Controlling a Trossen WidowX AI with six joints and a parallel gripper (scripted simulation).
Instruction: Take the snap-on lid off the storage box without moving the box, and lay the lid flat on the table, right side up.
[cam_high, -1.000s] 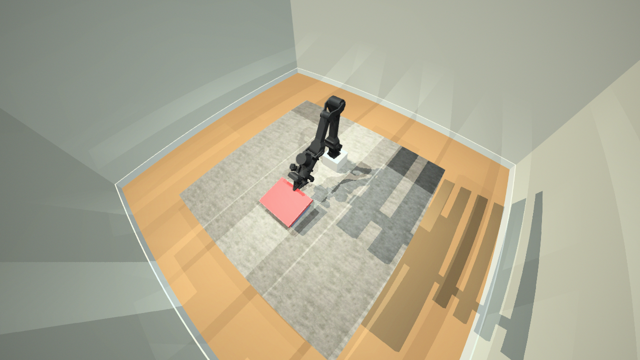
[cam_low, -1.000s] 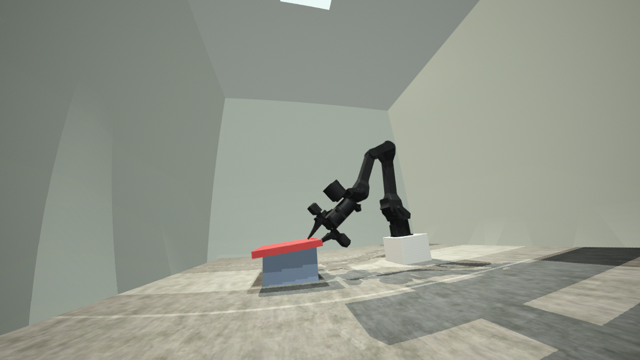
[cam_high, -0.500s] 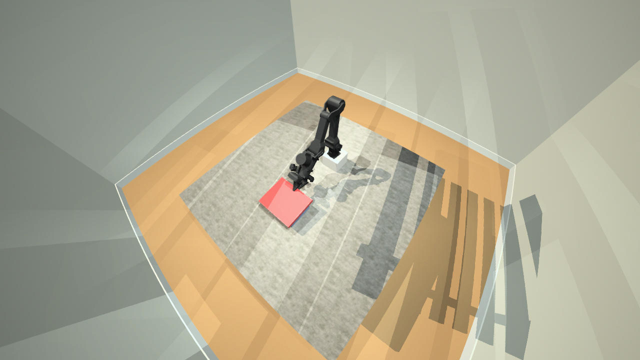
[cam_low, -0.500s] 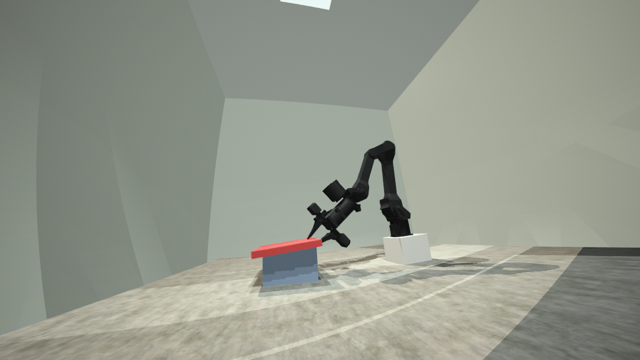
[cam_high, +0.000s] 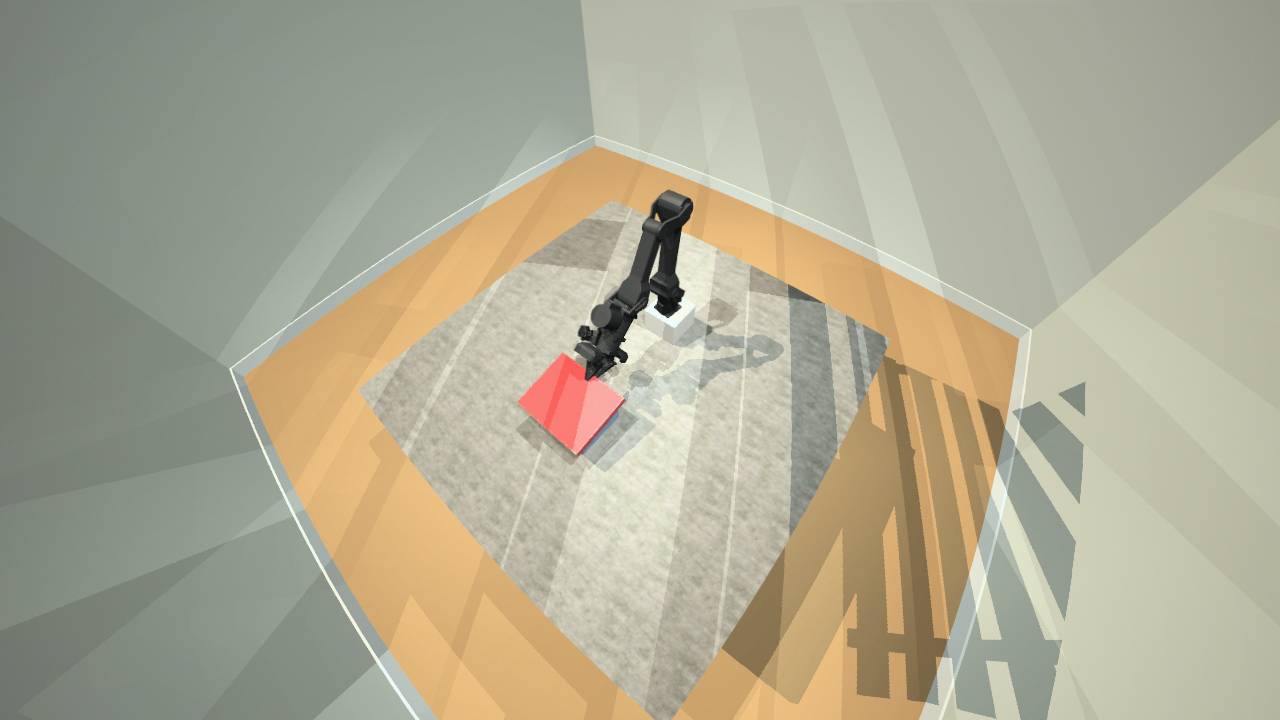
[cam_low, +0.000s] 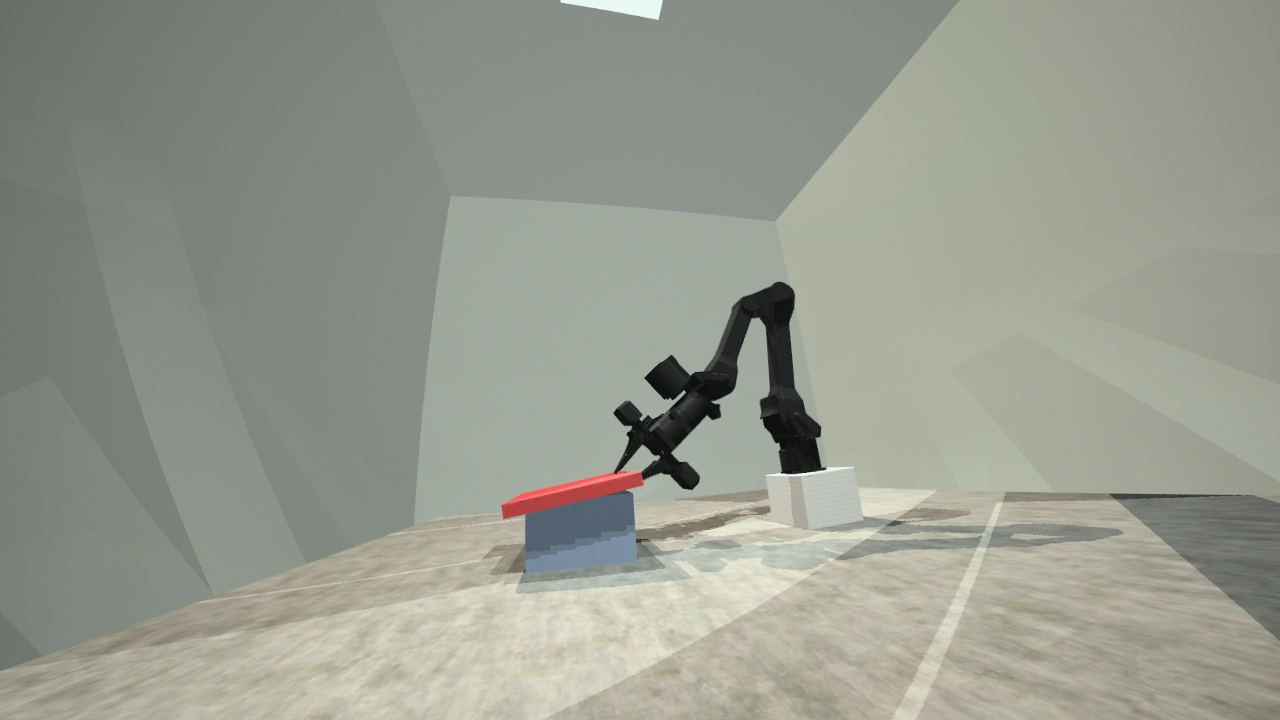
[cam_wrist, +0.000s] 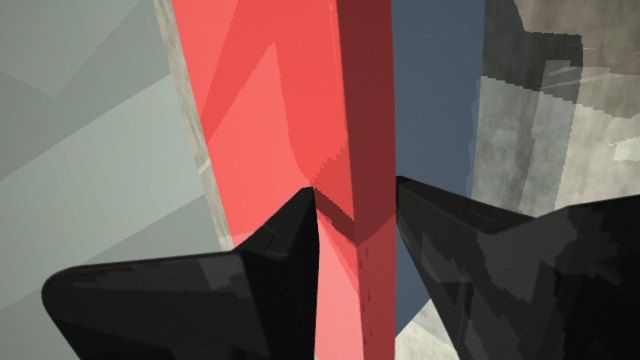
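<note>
Now: gripper tip 8 cm short of the red lid, 1 cm to the right of it and 1 cm above it. The rest, counted from my gripper tip: blue-grey storage box: 7 cm ahead, 1 cm to the left, 6 cm below.
</note>
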